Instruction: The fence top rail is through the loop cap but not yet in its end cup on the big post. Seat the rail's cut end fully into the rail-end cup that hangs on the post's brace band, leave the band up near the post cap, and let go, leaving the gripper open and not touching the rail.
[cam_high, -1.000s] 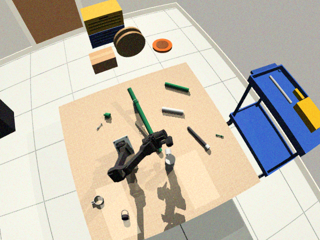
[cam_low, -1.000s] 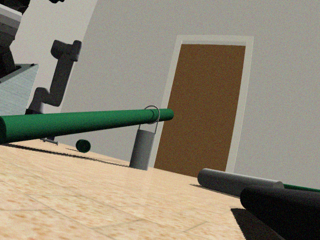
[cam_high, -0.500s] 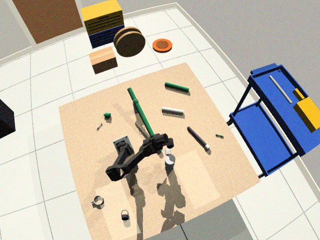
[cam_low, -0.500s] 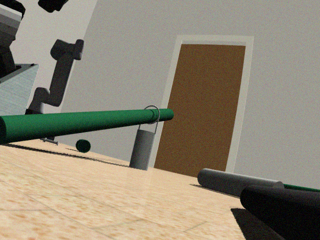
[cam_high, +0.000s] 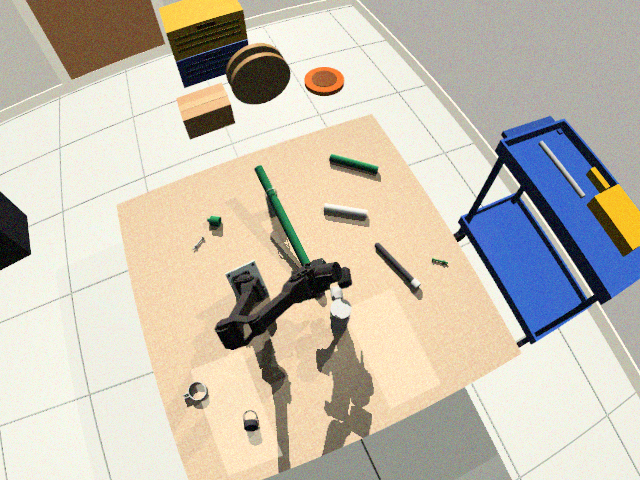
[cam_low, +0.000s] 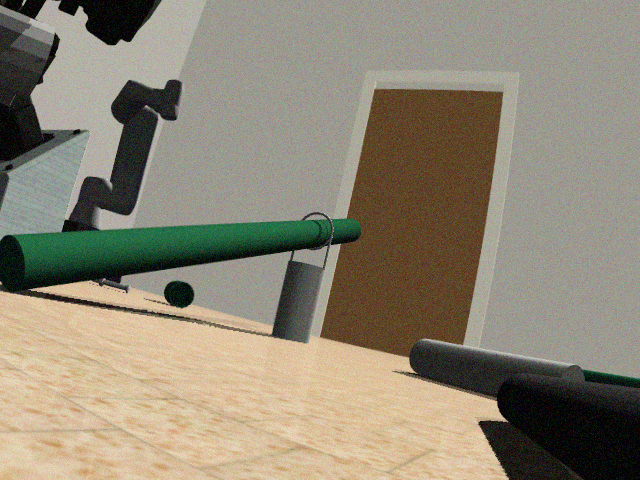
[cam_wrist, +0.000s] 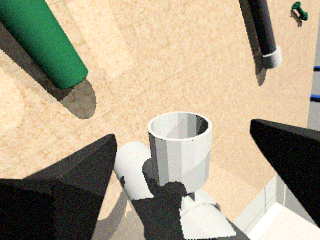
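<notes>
Right now the grey rail-end cup is 1 cm behind my gripper tip and 2 cm to the right of it. Round my gripper tip: white pipe: 22 cm ahead, 32 cm to the left, 11 cm below; dark loop cap: 46 cm behind, 25 cm to the right, 11 cm below; bolt: 37 cm behind, 47 cm to the left, 12 cm below.
</notes>
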